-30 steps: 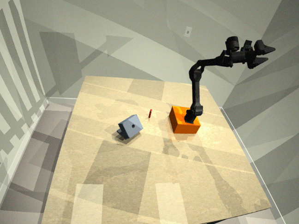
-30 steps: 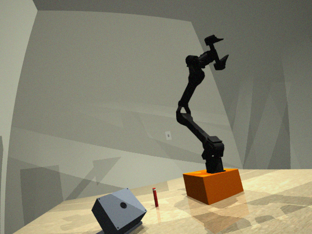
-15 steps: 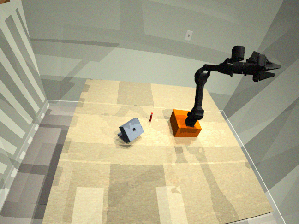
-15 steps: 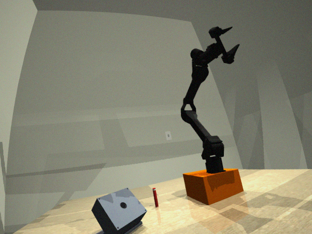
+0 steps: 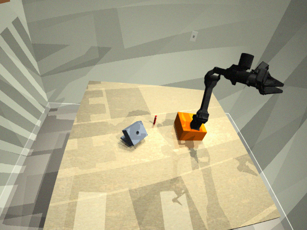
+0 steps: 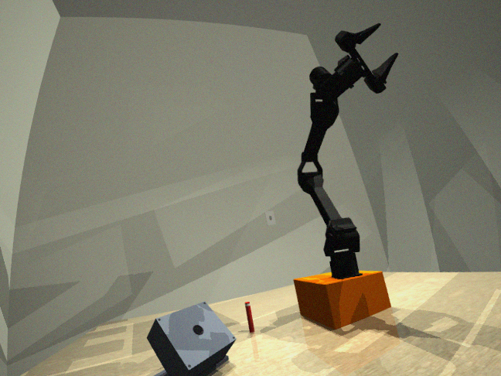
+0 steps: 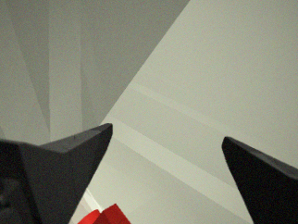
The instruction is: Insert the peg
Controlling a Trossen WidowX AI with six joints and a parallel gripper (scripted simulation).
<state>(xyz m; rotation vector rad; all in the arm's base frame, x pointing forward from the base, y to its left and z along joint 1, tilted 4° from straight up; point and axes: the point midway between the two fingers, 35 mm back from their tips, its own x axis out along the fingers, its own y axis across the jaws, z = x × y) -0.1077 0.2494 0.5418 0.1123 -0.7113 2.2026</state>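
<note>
My gripper tip is 450 mm short of the red round peg, 330 mm to the left of it and 590 mm above it. The rest, counted from my gripper tip: grey-blue sloped panel: 570 mm ahead, 150 mm to the right, 580 mm below.
</note>
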